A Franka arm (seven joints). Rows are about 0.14 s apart.
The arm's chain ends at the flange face. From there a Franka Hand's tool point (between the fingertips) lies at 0.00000 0.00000 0.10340 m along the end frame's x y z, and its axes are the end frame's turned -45 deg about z.
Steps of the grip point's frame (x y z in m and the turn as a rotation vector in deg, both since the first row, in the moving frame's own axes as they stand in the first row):
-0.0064, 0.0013, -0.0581, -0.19, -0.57, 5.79
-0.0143, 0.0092, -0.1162, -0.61, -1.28, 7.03
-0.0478, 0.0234, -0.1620, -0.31, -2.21, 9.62
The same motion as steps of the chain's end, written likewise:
-0.0031, 0.0045, -0.0581, -0.54, -0.27, 5.79
-0.0026, 0.0143, -0.1162, -1.34, -0.47, 7.03
-0.0146, 0.0473, -0.1619, -1.78, -1.34, 9.62

